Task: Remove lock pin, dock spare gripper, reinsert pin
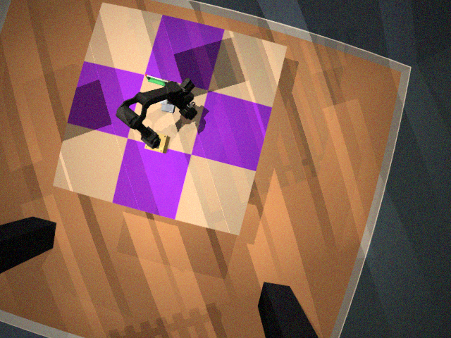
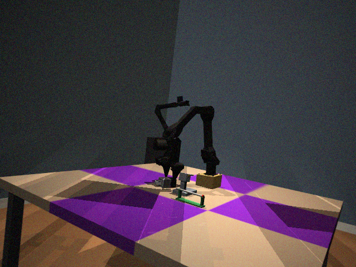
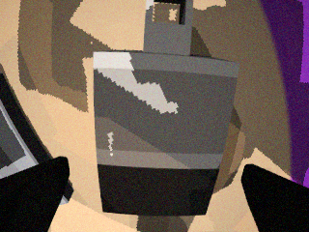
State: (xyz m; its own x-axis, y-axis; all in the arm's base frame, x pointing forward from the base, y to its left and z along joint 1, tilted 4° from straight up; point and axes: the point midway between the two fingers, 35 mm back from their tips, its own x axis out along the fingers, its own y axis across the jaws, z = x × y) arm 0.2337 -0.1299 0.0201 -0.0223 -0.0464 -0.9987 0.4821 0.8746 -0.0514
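Now: the spare gripper 20 mm below my gripper tip, 20 mm ahead of it and 10 mm to the right of it. Also, from my gripper tip: green rack 220 mm to the left, 160 mm ahead, 20 mm below; mount 120 mm to the left, 40 mm ahead, 10 mm above.
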